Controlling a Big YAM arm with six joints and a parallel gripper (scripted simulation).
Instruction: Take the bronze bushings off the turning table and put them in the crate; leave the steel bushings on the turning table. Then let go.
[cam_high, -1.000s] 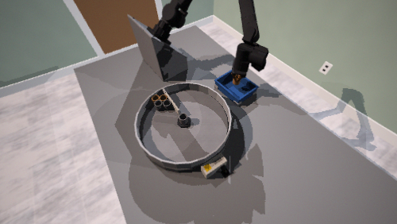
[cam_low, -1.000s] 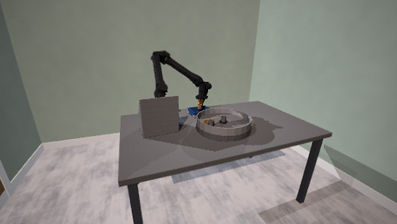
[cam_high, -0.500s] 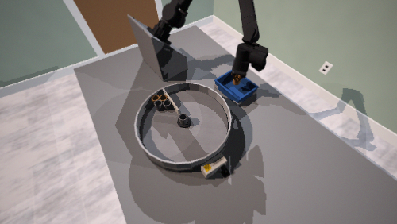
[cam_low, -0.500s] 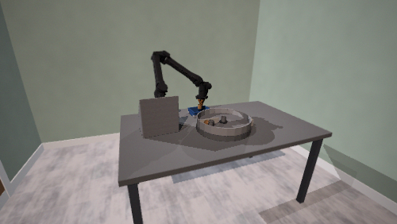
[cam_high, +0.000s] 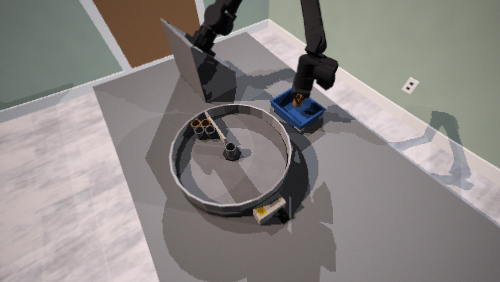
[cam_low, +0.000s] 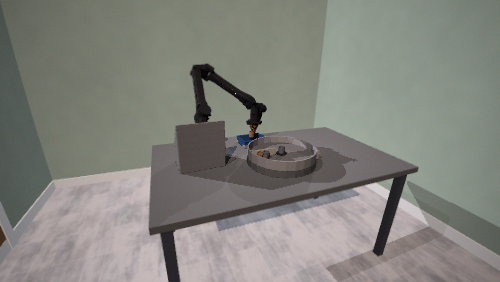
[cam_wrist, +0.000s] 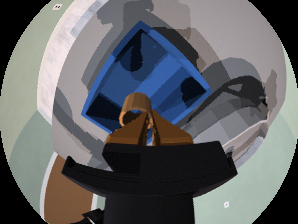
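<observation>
My gripper is now 1 cm past the blue crate, 1 cm to the right of it and 6 cm above it. From my hand the other things lie so: round turning table: 3 cm ahead, 35 cm to the right, 3 cm below.
</observation>
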